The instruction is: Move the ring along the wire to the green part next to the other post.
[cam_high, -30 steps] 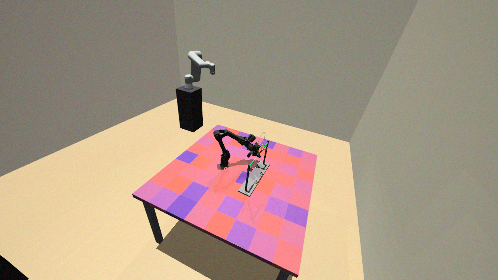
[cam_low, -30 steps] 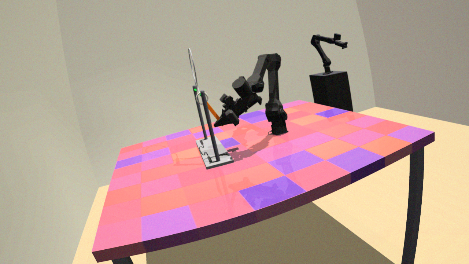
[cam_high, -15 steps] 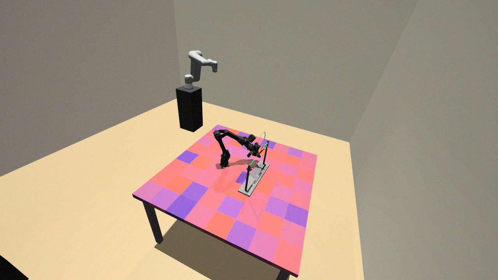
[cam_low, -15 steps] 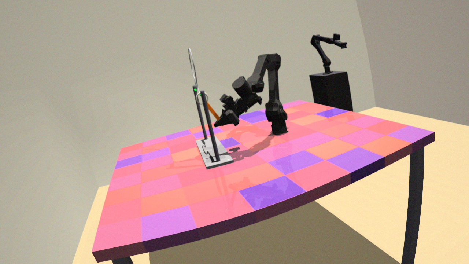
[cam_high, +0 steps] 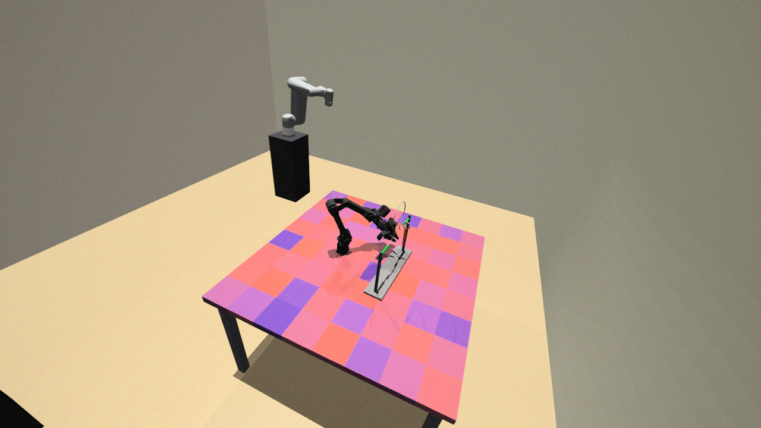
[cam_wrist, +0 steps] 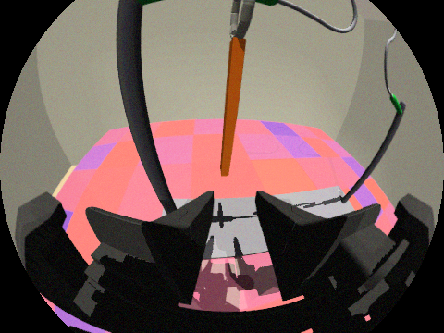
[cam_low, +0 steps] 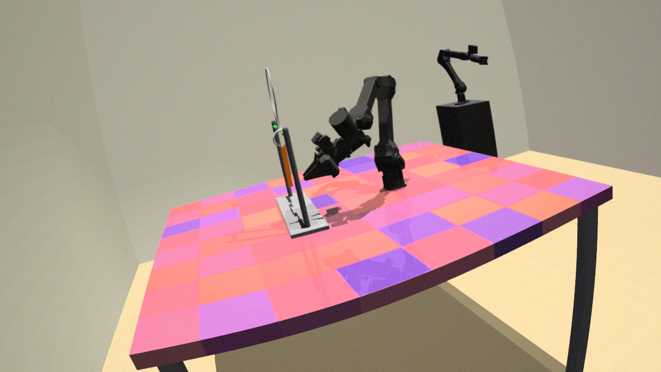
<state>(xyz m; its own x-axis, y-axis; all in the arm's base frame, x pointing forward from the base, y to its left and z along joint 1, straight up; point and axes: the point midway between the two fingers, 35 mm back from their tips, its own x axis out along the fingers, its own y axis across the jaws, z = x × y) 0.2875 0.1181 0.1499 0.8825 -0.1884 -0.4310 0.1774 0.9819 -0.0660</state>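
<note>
My gripper tip is 9 cm below the ring with orange handle and 4 cm short of it.
</note>
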